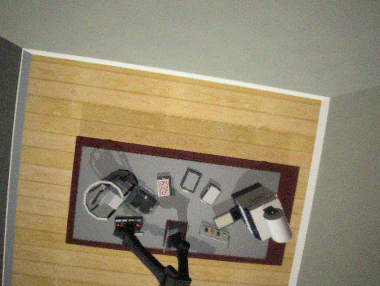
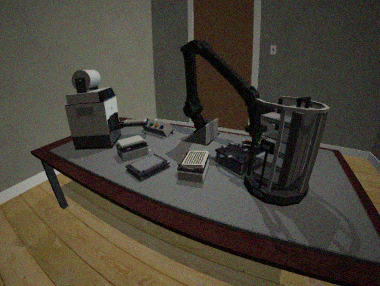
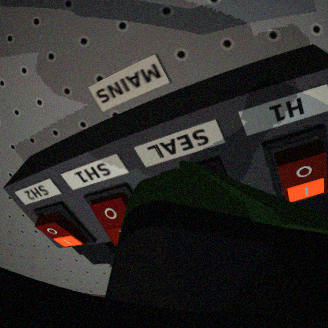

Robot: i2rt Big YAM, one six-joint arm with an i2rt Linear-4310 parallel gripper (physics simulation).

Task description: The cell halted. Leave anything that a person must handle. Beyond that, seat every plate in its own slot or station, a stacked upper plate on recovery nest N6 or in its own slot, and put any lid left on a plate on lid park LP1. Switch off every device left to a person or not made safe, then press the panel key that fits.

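Seen in the pictures: gripper, fingertip midpoint: (image 1: 130, 222) (image 3: 182, 173); arm's base at its link origin: (image 1: 173, 239) (image 2: 203, 127).
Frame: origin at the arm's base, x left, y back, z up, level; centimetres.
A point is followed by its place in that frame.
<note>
The black mains switch box (image 1: 128, 220) @(z -2.0, x 36.8, y -8.4 cm) (image 2: 245, 142) @(z -1.4, x 28.7, y -8.1 cm) (image 3: 195, 97) @(z -3.7, x 33.7, y -10.1 cm) stands at the table's front edge beside the plate carousel (image 1: 88, 187) @(z 26.6, x 56.9, y -40.2 cm) (image 2: 307, 107) @(z 25.1, x 52.6, y -32.9 cm). My gripper (image 1: 128, 228) @(z -1.5, x 34.7, y -7.4 cm) (image 2: 253, 139) @(z -1.5, x 34.7, y -7.4 cm) (image 3: 182, 173) @(z -1.5, x 34.7, y -7.4 cm) is shut and empty. Its tip rests against the box over the SEAL rocker, which it hides. The H1 rocker (image 3: 304, 176) @(z -1.1, x 29.2, y -6.7 cm) and the SH2 rocker (image 3: 60, 232) @(z -1.1, x 43.6, y -4.2 cm) glow orange. The SH1 rocker (image 3: 109, 213) @(z -1.2, x 39.2, y -5.6 cm) is dull red and half hidden. A well plate (image 1: 163, 186) @(z 1.1, x 14.5, y -40.3 cm) (image 2: 194, 158) @(z 1.2, x 14.5, y -40.3 cm) sits on a nest. A white-topped plate (image 1: 211, 194) @(z 2.1, x -22.2, y -40.4 cm) (image 2: 131, 142) @(z 1.9, x -19.9, y -41.4 cm) sits on another. The key panel (image 1: 214, 232) @(z 1.0, x -29.6, y -10.6 cm) (image 2: 157, 126) @(z 0.1, x -28.1, y -11.4 cm) lies front right.
The sealer (image 1: 261, 206) @(z 26.6, x -49.0, y -45.6 cm) (image 2: 91, 123) @(z 9.6, x -48.0, y -45.3 cm) with its paper roll stands at the right end, its tray (image 1: 224, 219) @(z 7.2, x -34.0, y -25.0 cm) (image 2: 134, 122) out. A flat dark nest (image 1: 190, 180) @(z -2.8, x -5.0, y -47.2 cm) (image 2: 147, 164) @(z -2.8, x -4.1, y -48.1 cm) lies mid-table. A dark station (image 1: 142, 201) @(z -0.1, x 28.3, y -25.8 cm) (image 2: 233, 154) @(z -0.1, x 27.0, y -27.3 cm) sits next to the carousel. The arm base (image 1: 175, 229) @(z 0.0, x -0.2, y -8.0 cm) is close by.
</note>
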